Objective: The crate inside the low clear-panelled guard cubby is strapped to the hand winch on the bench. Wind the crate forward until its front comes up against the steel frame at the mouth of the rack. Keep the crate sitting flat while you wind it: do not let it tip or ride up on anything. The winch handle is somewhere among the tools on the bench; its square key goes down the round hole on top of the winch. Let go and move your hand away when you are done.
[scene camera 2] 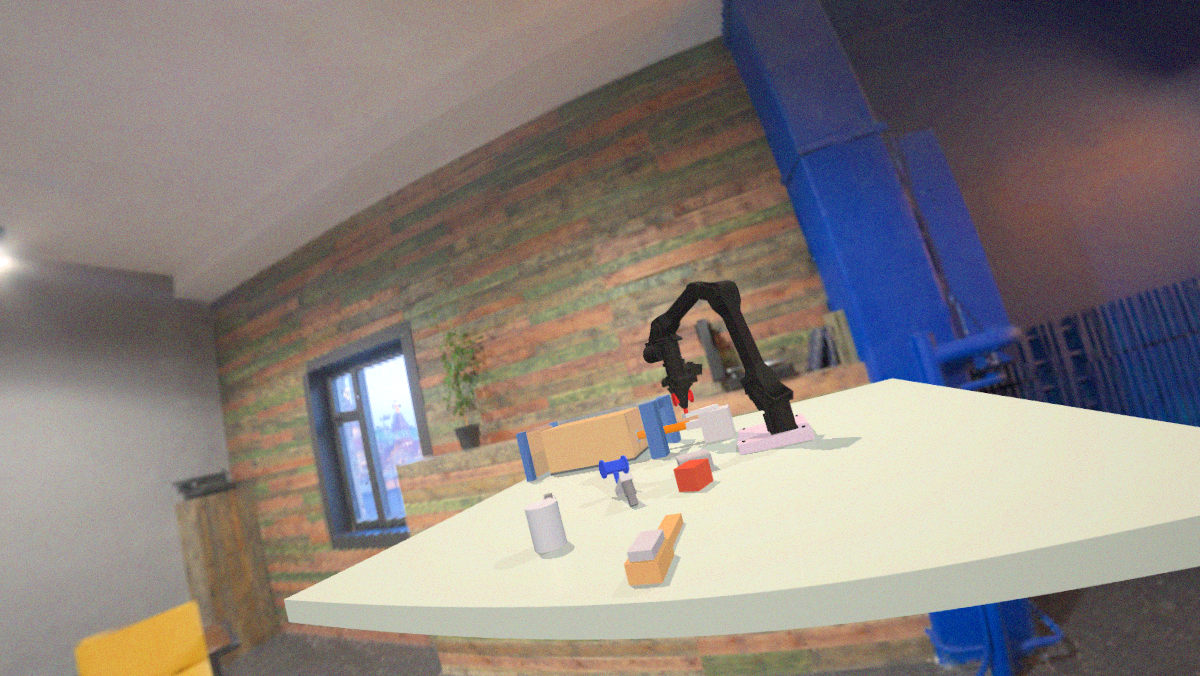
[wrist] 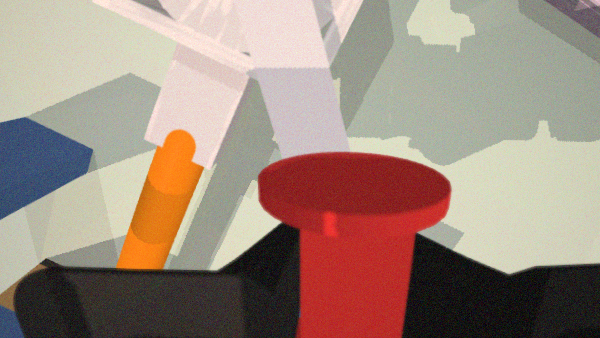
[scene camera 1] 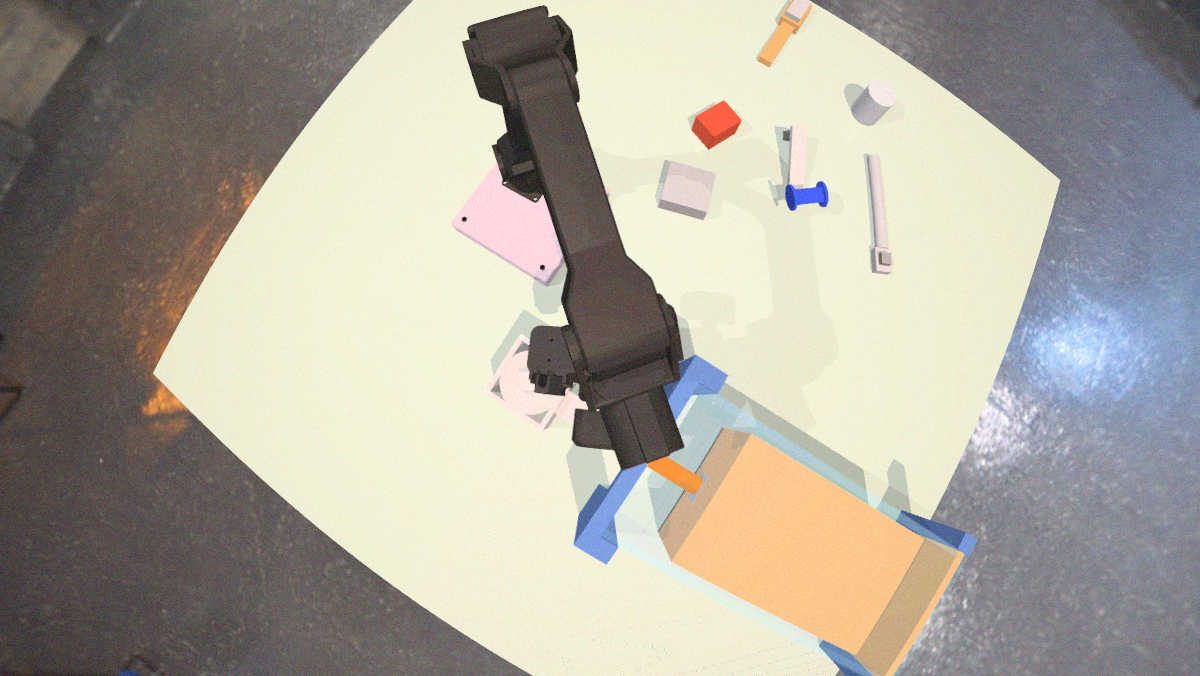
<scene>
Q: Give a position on a blue-knobbed handle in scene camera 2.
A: At 625,485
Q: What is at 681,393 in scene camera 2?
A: The gripper.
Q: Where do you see a grey block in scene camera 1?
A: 687,190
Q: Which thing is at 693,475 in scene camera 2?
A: A red block.
</scene>
